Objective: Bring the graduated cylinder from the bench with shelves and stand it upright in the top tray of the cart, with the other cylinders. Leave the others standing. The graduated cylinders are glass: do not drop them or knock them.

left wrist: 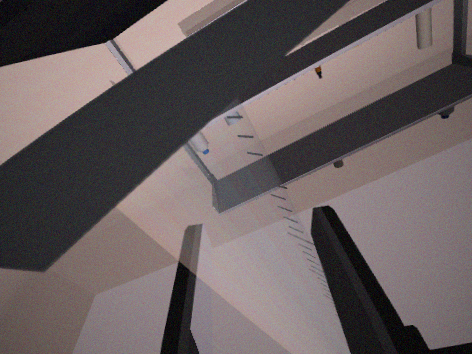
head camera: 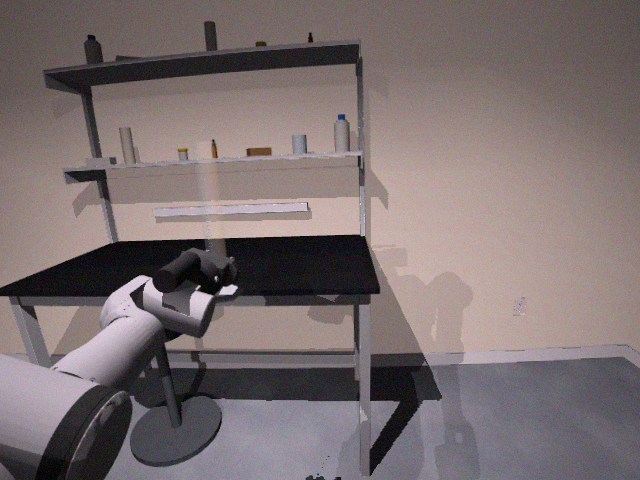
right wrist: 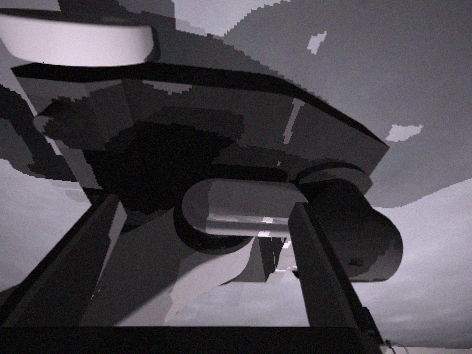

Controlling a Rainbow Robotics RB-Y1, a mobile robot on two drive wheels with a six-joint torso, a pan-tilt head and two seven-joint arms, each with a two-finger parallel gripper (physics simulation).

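Frame: origin at the robot's base, x ahead, y left, z up, level; centimetres.
Where they show: left gripper, fingertip midpoint: [left wrist: 259,228] [head camera: 219,257]; right gripper, fingertip midpoint: [right wrist: 209,208].
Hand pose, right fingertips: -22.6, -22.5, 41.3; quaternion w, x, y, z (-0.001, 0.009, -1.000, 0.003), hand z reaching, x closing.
Observation:
Things, the pixels of their top centre, and the offset from my right fingertips, as dx, dy, dz. "*": a spot on its surface instead.
- graduated cylinder at its top centre: [head camera: 202,142] +77.2, +42.1, +98.5
- bench leg at a spot on its surface: [head camera: 364,382] * +113.5, +3.2, +9.0
The graduated cylinder [head camera: 207,196] [left wrist: 265,260] is clear glass with dark graduation marks in the left wrist view. In the head view it stands nearly upright above the left gripper, in front of the bench with shelves [head camera: 310,266]. My left gripper [head camera: 226,269] [left wrist: 259,228] is shut on the cylinder, with one finger on each side of it. In the head view the gripper hides the cylinder's lower part; a pale piece shows just below. My right gripper [right wrist: 209,208] is open and empty, low by the robot's own body. The cart and the other cylinders do not show.
The lower shelf [head camera: 279,156] and upper shelf [head camera: 232,59] carry bottles, jars and a brown box [head camera: 258,151]. A stool-like stand with a round grey base [head camera: 199,431] is under the bench's front. A bench leg [head camera: 364,382] stands right of it. A wall rises behind.

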